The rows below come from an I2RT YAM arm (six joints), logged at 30 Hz.
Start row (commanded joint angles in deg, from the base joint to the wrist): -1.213, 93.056, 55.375, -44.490, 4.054, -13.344
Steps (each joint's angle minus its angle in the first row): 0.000, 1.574, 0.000, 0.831, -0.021, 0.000; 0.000, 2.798, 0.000, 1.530, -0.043, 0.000; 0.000, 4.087, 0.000, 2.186, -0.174, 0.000; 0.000, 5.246, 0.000, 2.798, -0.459, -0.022; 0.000, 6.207, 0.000, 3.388, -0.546, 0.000; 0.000, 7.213, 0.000, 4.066, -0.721, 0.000; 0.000, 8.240, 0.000, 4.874, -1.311, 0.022; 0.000, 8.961, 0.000, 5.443, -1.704, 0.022; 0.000, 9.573, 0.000, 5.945, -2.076, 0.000; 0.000, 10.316, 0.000, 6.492, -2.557, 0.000; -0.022, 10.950, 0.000, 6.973, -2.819, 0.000
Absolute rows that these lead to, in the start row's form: -1.213, 94.630, 55.375, -43.659, 4.033, -13.344; -1.213, 95.854, 55.375, -42.960, 4.011, -13.344; -1.213, 97.143, 55.375, -42.304, 3.880, -13.344; -1.213, 98.302, 55.375, -41.692, 3.595, -13.366; -1.213, 99.263, 55.375, -41.102, 3.508, -13.344; -1.213, 100.269, 55.375, -40.424, 3.333, -13.344; -1.213, 101.296, 55.375, -39.616, 2.743, -13.322; -1.213, 102.017, 55.375, -39.047, 2.350, -13.322; -1.213, 102.629, 55.375, -38.545, 1.978, -13.344; -1.213, 103.372, 55.375, -37.998, 1.497, -13.344; -1.235, 104.006, 55.375, -37.517, 1.235, -13.344
